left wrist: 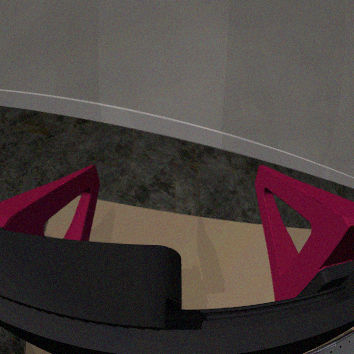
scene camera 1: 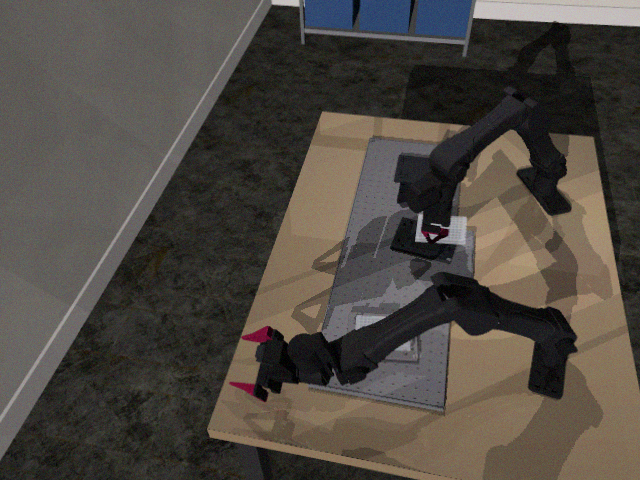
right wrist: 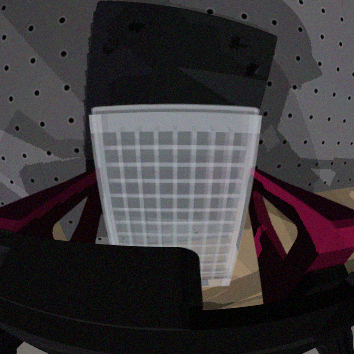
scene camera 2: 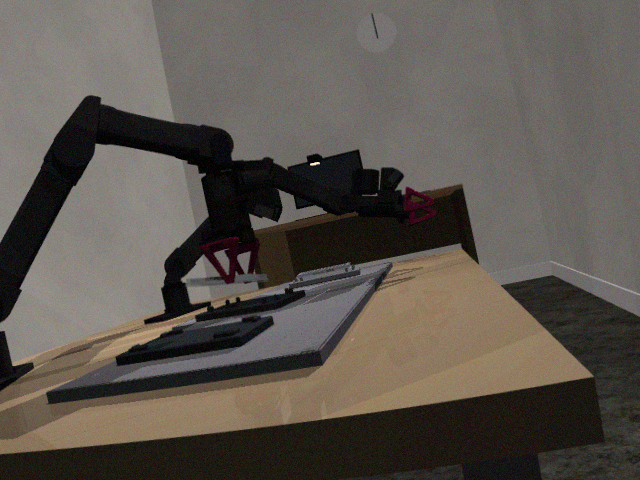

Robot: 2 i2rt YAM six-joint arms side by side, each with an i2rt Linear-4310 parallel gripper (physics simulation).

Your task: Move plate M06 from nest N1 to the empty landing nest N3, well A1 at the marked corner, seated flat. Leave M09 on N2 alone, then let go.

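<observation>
My right gripper [scene camera 1: 435, 237] [scene camera 2: 240, 277] [right wrist: 174, 175] is shut on the clear plate M06 [scene camera 1: 457, 229] [scene camera 2: 202, 281] [right wrist: 175, 122], holding its two long sides. The plate hangs nearly level above the middle dark nest [scene camera 1: 406, 243] [scene camera 2: 258, 303] [right wrist: 172, 60], offset from it and slightly turned against it. This nest holds no plate and appears to be N3. Another dark nest [scene camera 1: 408, 167] [scene camera 2: 206, 339], apparently N1, is also empty. M09 [scene camera 1: 366, 321] sits in the light nest N2 [scene camera 1: 416, 356] [scene camera 2: 330, 277], partly behind my left arm. My left gripper [scene camera 1: 236, 360] [scene camera 2: 434, 205] [left wrist: 176, 173] is open and empty. Well A1 and the corner mark are not readable.
The nests stand on a grey perforated board [scene camera 1: 387, 387] [scene camera 2: 310, 341] on the wooden table [scene camera 1: 310, 206] [scene camera 2: 439, 330]. My left arm stretches over N2, its gripper near the table's left edge in scene camera 1. A shelf with blue bins [scene camera 1: 385, 15] stands behind.
</observation>
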